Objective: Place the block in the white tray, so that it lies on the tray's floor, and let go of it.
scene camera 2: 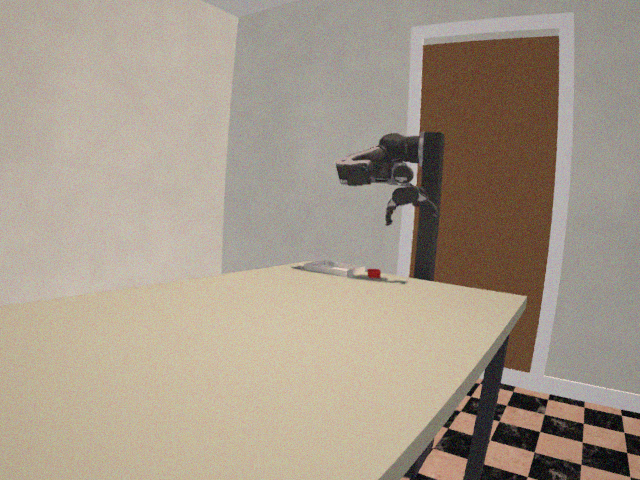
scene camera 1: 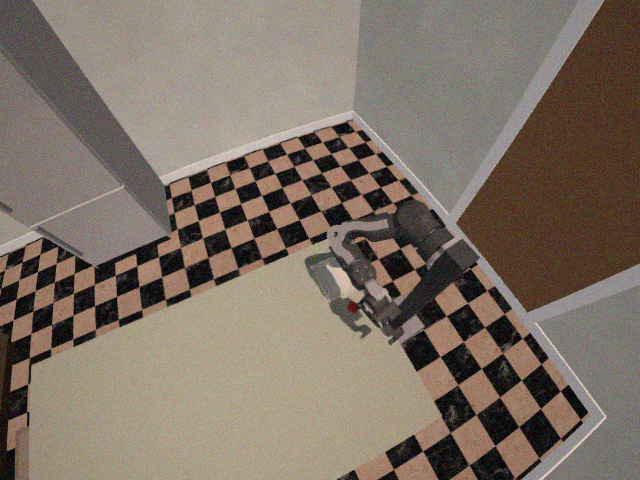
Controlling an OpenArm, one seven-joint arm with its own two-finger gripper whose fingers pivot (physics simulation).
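A small red block (scene camera 1: 352, 306) (scene camera 2: 373, 273) sits on the table beside the near end of the white tray, outside it. The white tray (scene camera 1: 344, 284) (scene camera 2: 338, 271) lies flat near the table's far edge, partly in the arm's shadow in scene camera 1. My gripper (scene camera 1: 378, 322) (scene camera 2: 412, 217) is open and empty, with its fingers spread and pointing down. It hangs well above the table, up and to the right of the block in scene camera 2. Whether block and tray touch is too small to tell.
The pale table (scene camera 1: 232, 372) (scene camera 2: 232, 361) carries the tray and block. The arm's dark post (scene camera 2: 424, 248) stands behind the table's far edge. A brown door (scene camera 1: 563, 170) (scene camera 2: 491, 180) is behind the arm. A grey cabinet (scene camera 1: 111, 222) stands at the left in scene camera 1.
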